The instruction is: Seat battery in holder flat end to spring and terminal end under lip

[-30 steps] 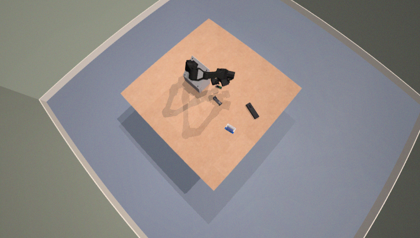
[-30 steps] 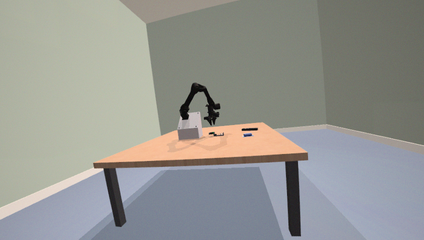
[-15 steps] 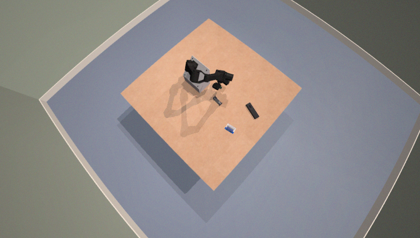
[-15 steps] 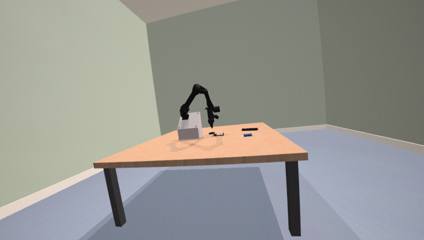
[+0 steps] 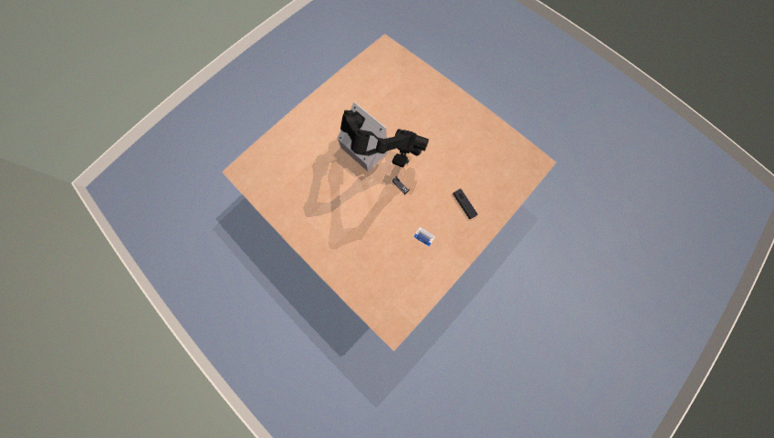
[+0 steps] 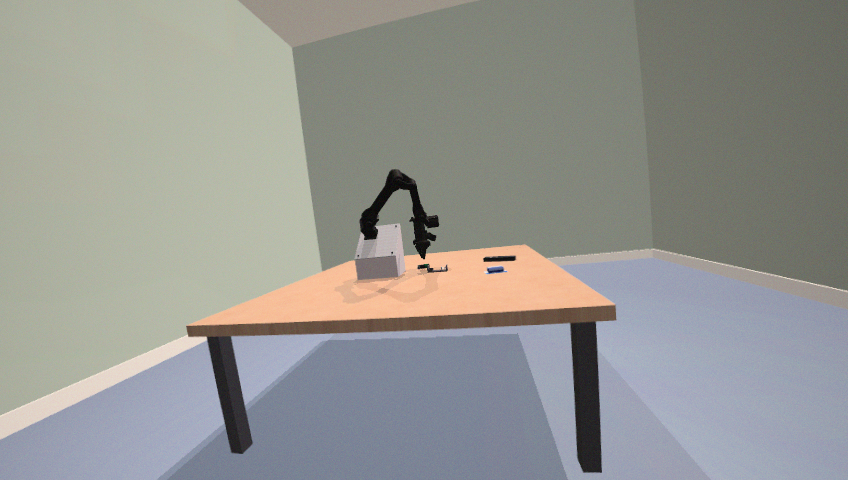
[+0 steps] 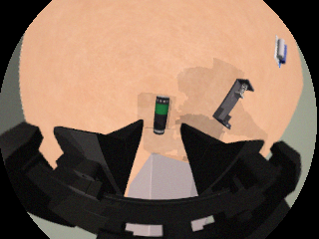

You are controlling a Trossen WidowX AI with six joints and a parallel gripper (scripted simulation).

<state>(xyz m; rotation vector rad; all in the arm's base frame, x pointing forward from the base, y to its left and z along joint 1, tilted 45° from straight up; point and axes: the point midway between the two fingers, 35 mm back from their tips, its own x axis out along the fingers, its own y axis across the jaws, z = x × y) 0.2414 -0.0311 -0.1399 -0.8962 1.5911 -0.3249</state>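
The battery is 40 mm below my gripper tip. Also, from my gripper tip: black bar: 390 mm ahead, 40 mm to the left, 40 mm below; white block: 350 mm ahead, 230 mm to the right, 40 mm below.
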